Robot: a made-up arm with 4 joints. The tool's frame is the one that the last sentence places.
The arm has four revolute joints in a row. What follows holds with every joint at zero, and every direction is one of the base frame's. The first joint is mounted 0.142 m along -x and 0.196 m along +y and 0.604 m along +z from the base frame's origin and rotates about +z. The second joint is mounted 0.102 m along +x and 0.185 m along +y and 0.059 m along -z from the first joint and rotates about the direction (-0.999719, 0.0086, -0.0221). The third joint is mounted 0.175 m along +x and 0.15 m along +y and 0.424 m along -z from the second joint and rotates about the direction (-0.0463, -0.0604, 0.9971). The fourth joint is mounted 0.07 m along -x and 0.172 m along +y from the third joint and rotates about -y. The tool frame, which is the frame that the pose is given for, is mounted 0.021 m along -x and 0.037 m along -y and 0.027 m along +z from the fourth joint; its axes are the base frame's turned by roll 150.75, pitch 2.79 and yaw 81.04 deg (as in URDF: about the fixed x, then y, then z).
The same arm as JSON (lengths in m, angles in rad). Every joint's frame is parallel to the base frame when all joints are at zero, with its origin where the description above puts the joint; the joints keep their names.
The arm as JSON. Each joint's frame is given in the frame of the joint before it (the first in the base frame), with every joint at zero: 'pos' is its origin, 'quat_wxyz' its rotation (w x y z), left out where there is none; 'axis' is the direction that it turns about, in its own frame. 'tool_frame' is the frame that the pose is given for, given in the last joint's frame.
{"length_unit": "m", "angle_unit": "rad", "joints": [
  {"joint": "joint 1", "pos": [-0.142, 0.196, 0.604], "axis": "+z"},
  {"joint": "joint 2", "pos": [0.102, 0.185, -0.059], "axis": [-0.999719, 0.0086, -0.0221]},
  {"joint": "joint 3", "pos": [0.175, 0.15, -0.424], "axis": [-0.0463, -0.0604, 0.9971]},
  {"joint": "joint 4", "pos": [-0.07, 0.172, 0.0], "axis": "-y"}
], "tool_frame": {"pos": [-0.021, -0.037, 0.027], "quat_wxyz": [0.207187, 0.731337, 0.633149, 0.146092]}}

